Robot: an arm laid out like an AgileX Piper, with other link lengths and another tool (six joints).
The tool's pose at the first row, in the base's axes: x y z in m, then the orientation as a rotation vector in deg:
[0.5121, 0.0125, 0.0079, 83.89, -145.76, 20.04]
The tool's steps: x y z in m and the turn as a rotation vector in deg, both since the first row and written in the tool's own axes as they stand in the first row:
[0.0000, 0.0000, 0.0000, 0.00, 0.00, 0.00]
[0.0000, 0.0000, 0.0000, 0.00, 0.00, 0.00]
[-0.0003, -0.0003, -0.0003, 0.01, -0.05, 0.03]
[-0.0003, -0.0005, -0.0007, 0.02, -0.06, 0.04]
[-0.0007, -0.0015, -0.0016, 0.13, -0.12, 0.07]
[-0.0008, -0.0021, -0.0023, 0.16, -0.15, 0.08]
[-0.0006, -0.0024, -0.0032, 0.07, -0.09, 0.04]
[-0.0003, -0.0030, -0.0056, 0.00, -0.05, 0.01]
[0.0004, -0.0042, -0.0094, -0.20, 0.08, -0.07]
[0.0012, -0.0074, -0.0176, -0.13, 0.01, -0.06]
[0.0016, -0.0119, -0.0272, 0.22, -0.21, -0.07]
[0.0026, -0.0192, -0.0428, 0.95, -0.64, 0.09]
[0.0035, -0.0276, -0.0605, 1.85, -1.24, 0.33]
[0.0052, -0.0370, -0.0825, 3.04, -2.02, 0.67]
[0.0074, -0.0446, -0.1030, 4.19, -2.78, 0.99]
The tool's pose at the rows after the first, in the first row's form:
[0.5121, 0.0125, 0.0079, 83.89, -145.76, 20.04]
[0.5121, 0.0125, 0.0079, 83.89, -145.76, 20.04]
[0.5125, 0.0127, 0.0081, 83.88, -145.83, 20.03]
[0.5127, 0.0127, 0.0085, 83.88, -145.84, 20.03]
[0.5138, 0.0128, 0.0094, 83.91, -145.94, 20.15]
[0.5144, 0.0128, 0.0101, 83.93, -145.97, 20.17]
[0.5146, 0.0128, 0.0111, 83.91, -145.88, 20.08]
[0.5151, 0.0129, 0.0135, 83.90, -145.81, 20.01]
[0.5159, 0.0129, 0.0175, 83.86, -145.60, 19.82]
[0.5187, 0.0131, 0.0259, 83.91, -145.68, 19.87]
[0.5228, 0.0134, 0.0356, 84.17, -145.91, 20.19]
[0.5293, 0.0136, 0.0516, 84.46, -146.51, 20.90]
[0.5369, 0.0140, 0.0697, 84.80, -147.34, 21.75]
[0.5451, 0.0144, 0.0922, 85.22, -148.45, 22.90]
[0.5515, 0.0150, 0.1132, 85.62, -149.51, 24.01]

